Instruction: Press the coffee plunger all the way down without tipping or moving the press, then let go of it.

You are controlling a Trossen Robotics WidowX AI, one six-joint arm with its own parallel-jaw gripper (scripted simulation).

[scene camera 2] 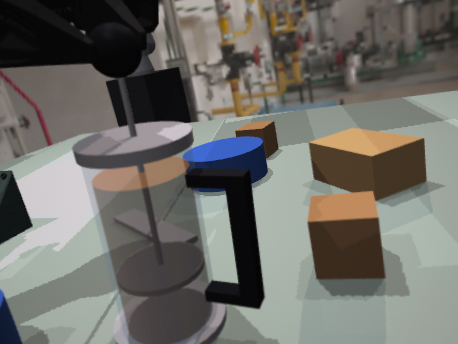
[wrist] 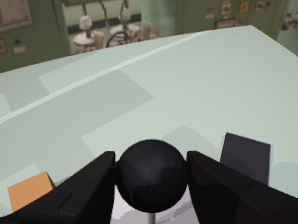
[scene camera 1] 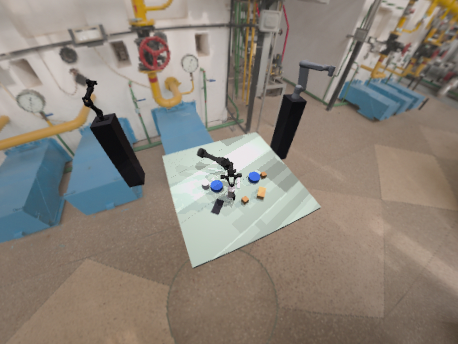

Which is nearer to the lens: the tan box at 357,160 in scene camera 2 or the blue disc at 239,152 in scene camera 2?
The tan box.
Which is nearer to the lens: the coffee press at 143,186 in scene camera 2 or the tan box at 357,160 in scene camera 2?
The coffee press.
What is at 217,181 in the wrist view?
The gripper.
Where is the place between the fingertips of the gripper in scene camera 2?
120,47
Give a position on a flat black slab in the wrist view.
245,155
